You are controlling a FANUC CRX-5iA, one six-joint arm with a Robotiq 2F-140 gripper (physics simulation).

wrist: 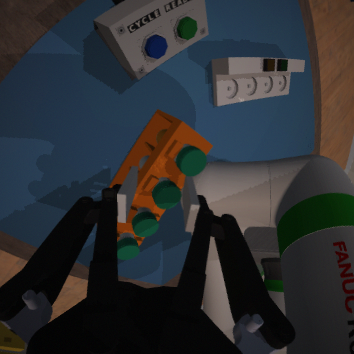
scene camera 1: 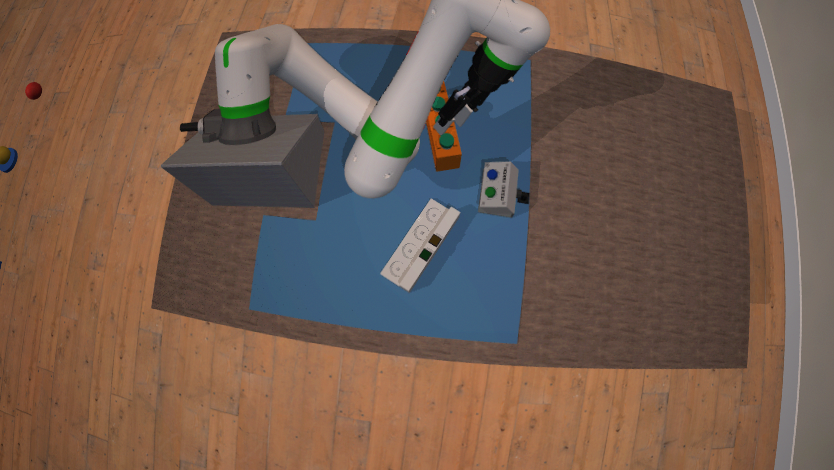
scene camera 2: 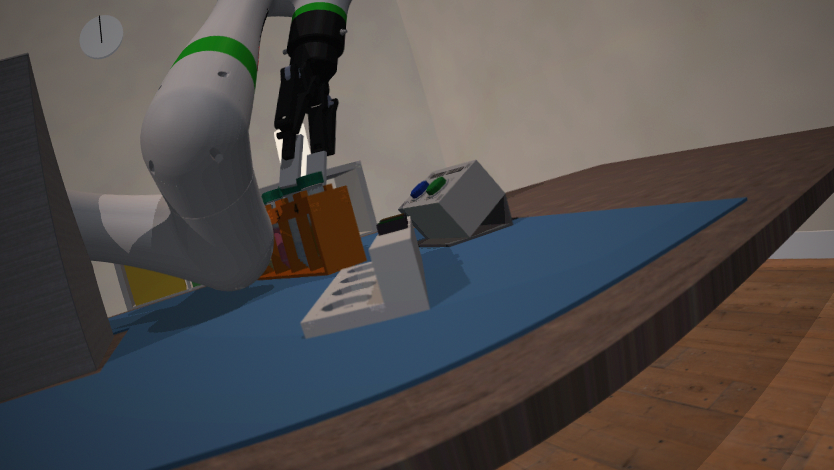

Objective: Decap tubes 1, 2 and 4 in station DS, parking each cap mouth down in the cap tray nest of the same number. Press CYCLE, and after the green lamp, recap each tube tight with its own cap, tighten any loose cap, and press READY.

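Seen in the pictures: gripper, fingertip midpoint: (wrist: 160, 180) (scene camera 1: 447, 126); arm's base at its link origin: (scene camera 1: 246, 133).
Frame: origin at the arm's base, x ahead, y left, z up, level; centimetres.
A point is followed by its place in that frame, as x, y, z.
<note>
The orange tube rack (scene camera 1: 448, 158) @(47.9, -1.1, -10.9) (scene camera 2: 341, 227) @(48.6, -0.9, -14.3) (wrist: 172, 135) @(50.4, 1.6, -9.6) holds tubes with several green caps, whose numbers I cannot read. The cap at the panel end (scene camera 1: 446, 140) @(47.2, 1.9, -7.0) (scene camera 2: 309, 179) @(46.7, 0.5, -7.6) (wrist: 191, 161) @(47.7, 2.2, -7.0) and the second cap (wrist: 166, 194) @(46.7, 6.9, -7.0) sit on top. My gripper (scene camera 1: 451, 123) @(47.4, 6.5, -8.9) (scene camera 2: 302, 168) (wrist: 160, 180) @(47.4, 6.5, -8.9) is partly open. Its pads stand either side of the second cap at about cap height, with a visible gap on the left in the wrist view. The white cap tray (scene camera 1: 402, 261) @(38.4, -24.9, -18.0) (scene camera 2: 344, 322) @(35.8, -29.6, -18.6) (wrist: 220, 96) @(45.1, -10.6, -18.0) shows empty round nests. Its amber lamp (scene camera 1: 434, 239) @(45.6, -20.1, -13.7) (wrist: 269, 65) @(45.8, -19.9, -13.8) and green lamp (scene camera 1: 425, 254) @(43.8, -23.7, -13.7) (wrist: 282, 65) @(43.9, -23.3, -13.8) look dark.
The button box (scene camera 1: 500, 204) @(60.5, -11.5, -11.5) (scene camera 2: 452, 201) @(57.5, -11.8, -14.5) (wrist: 117, 47) @(61.1, -0.6, -13.1) has a blue CYCLE button (scene camera 1: 492, 173) @(58.5, -3.8, -12.0) (scene camera 2: 419, 189) @(57.9, -5.0, -12.5) (wrist: 156, 46) @(58.6, -3.8, -12.1) and a green READY button (scene camera 1: 490, 192) @(58.1, -8.6, -12.1) (scene camera 2: 435, 186) @(57.4, -9.4, -12.5) (wrist: 187, 28) @(58.1, -8.1, -12.1). The arm's elbow (scene camera 1: 373, 169) @(32.9, -11.1, 6.4) (scene camera 2: 198, 134) @(31.6, -14.7, -1.6) hangs beside the rack. The grey pedestal (scene camera 1: 250, 183) @(3.7, -12.7, 0.1) stands left.
</note>
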